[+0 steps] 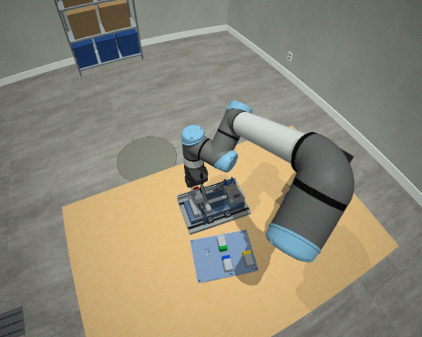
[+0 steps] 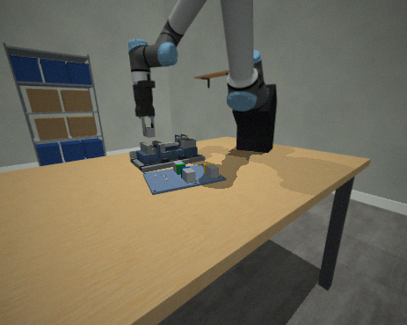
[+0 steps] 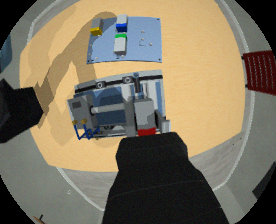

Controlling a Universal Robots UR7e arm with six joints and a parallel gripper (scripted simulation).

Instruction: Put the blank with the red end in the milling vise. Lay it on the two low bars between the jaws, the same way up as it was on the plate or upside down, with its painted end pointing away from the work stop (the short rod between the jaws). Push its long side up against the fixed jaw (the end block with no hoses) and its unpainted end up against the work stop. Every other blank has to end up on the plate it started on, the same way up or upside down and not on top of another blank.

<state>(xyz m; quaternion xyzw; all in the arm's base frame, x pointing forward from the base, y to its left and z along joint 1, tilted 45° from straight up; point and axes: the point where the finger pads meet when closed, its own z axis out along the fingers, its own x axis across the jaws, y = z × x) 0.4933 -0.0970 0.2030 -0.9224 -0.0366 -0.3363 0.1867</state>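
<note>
My hand is 120 mm above the milling vise, 80 mm past it and 10 mm to the left of it. Round my hand: red-ended blank (20 mm below); green-ended blank (180 mm to the left, 140 mm below, 90 mm behind); plate (230 mm to the left, 160 mm below, 90 mm behind).
</note>
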